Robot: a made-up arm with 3 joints. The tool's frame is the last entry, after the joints.
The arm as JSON. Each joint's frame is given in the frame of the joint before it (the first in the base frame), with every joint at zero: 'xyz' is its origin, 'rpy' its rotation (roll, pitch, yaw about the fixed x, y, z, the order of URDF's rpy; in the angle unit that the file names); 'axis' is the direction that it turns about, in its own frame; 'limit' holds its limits. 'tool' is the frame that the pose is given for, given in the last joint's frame.
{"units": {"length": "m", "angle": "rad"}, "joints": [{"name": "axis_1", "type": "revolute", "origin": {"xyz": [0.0, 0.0, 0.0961], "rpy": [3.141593, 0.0, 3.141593]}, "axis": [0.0, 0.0, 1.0], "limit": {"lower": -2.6, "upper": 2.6}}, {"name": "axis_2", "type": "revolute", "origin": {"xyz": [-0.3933, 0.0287, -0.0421], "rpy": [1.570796, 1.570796, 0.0]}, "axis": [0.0, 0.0, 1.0], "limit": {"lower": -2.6, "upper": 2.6}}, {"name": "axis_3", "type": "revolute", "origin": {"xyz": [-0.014, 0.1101, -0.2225], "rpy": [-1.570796, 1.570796, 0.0]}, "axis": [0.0, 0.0, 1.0], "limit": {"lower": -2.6, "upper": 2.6}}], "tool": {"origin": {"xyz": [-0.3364, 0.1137, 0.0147], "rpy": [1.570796, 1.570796, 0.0]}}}
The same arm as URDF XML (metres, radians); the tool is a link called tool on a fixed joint. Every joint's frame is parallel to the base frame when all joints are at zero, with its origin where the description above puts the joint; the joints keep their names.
<robot name="arm">
  <joint name="tool_joint" type="fixed">
    <parent link="link3"/>
    <child link="tool"/>
    <origin xyz="-0.0147 -0.3364 -0.1137" rpy="0 0 0"/>
  </joint>
  <joint name="axis_3" type="revolute">
    <parent link="link2"/>
    <child link="link3"/>
    <origin xyz="-0.1101 0.2225 -0.014" rpy="0 0 0"/>
    <axis xyz="-1 0 0"/>
    <limit lower="-2.6" upper="2.6"/>
  </joint>
  <joint name="axis_2" type="revolute">
    <parent link="link1"/>
    <child link="link2"/>
    <origin xyz="0.3933 0.0287 0.0421" rpy="0 0 0"/>
    <axis xyz="0 -1 0"/>
    <limit lower="-2.6" upper="2.6"/>
  </joint>
  <joint name="axis_1" type="revolute">
    <parent link="base"/>
    <child link="link1"/>
    <origin xyz="0 0 0.0961" rpy="0 0 0"/>
    <axis xyz="0 0 -1"/>
    <limit lower="-2.6" upper="2.6"/>
  </joint>
  <link name="base"/>
  <link name="link1"/>
  <link name="link2"/>
  <link name="link3"/>
  <link name="tool"/>
</robot>

